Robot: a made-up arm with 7 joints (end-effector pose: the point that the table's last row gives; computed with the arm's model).
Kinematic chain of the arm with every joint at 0, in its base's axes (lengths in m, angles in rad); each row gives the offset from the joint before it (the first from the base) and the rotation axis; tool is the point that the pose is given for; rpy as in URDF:
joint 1: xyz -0.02 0 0.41 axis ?
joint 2: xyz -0.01 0.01 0 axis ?
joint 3: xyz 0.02 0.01 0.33 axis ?
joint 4: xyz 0.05 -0.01 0 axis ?
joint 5: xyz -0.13 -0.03 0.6 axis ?
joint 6: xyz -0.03 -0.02 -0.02 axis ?
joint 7: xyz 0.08 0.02 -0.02 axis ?
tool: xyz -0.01 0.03 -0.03 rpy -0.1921 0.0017 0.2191
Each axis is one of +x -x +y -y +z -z.
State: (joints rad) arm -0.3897 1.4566 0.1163 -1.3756 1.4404 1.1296 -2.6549
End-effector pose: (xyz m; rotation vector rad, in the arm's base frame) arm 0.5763 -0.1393 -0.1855 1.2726 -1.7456 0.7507
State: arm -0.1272 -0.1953 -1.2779 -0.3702 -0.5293 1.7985 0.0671
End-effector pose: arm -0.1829 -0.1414 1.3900 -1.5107 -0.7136 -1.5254
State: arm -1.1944 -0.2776 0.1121 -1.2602 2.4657 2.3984 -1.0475
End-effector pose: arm 0.1701 -0.4092 1.1986 0.3485 -2.4856 -0.4689
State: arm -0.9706 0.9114 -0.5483 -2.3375 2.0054 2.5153 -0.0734
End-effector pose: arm -0.1908 -0.4404 0.0000 0.2586 -0.0084 -2.9729
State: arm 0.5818 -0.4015 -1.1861 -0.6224 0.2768 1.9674 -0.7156
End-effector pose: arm -0.0914 -0.3843 1.3174 -0.7612 -1.5149 -0.0400
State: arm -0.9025 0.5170 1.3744 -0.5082 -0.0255 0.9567 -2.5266
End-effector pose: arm 0.5456 -0.2677 1.1216 -0.1640 -1.1556 2.8663
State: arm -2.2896 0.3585 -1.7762 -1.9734 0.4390 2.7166 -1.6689
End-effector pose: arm -0.4445 0.5220 0.7027 -0.2585 1.2550 -2.0853
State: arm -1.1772 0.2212 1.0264 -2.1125 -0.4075 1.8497 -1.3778
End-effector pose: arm 0.6578 -0.1594 0.4277 0.0302 0.2496 1.6617
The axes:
joint 1: +z
joint 2: +y
joint 3: +z
joint 4: -y
joint 5: +z
joint 6: -y
joint 7: -z

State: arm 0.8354 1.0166 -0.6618 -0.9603 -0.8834 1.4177 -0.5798
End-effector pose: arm 0.7953 0.4080 0.4826 -1.5637 0.6454 1.0284
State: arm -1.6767 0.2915 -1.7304 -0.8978 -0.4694 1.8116 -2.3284
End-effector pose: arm -0.4685 -0.0708 1.2567 0.4279 1.1561 -0.6195
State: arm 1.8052 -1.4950 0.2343 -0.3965 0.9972 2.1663 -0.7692
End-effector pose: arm 0.1967 -0.9580 0.6722 -1.4990 1.6177 0.0061
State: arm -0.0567 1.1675 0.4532 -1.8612 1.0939 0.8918 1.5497
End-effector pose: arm 0.4616 0.3247 -0.0657 -0.3128 2.6335 -0.3118
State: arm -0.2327 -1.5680 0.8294 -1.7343 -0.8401 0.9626 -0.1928
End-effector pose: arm -0.2204 0.5277 0.9180 -1.6514 -0.5870 -0.3109
